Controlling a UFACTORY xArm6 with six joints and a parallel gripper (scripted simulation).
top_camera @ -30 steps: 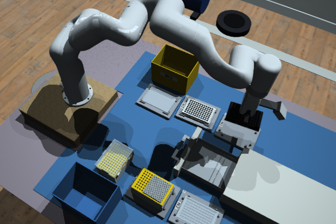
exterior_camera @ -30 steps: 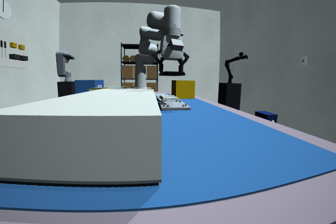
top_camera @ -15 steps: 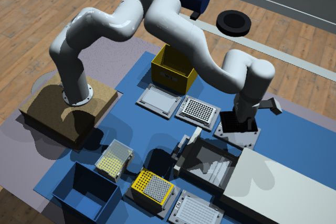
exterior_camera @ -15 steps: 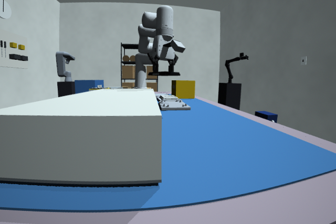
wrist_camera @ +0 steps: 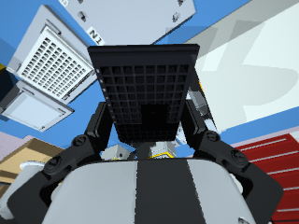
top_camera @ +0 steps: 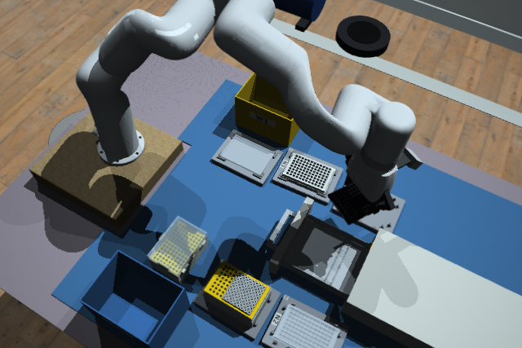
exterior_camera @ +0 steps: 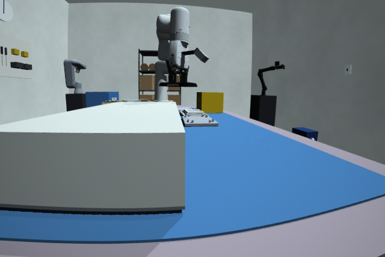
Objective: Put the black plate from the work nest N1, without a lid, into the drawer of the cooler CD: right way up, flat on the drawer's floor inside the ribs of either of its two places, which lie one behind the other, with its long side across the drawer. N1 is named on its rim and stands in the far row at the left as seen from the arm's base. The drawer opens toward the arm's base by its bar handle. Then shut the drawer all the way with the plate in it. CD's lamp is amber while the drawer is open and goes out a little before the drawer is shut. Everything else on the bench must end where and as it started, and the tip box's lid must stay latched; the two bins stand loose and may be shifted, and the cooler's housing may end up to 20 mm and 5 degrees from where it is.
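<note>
The cooler drawer is 14 cm below my hand, 11 cm to the right of it and 1 cm behind it. The rest, counted from my hand: grey nest (15 cm below, 8 cm to the left, 2 cm ahead); black plate (1 cm below); white plate (30 cm to the right, 14 cm below, 2 cm ahead).
</note>
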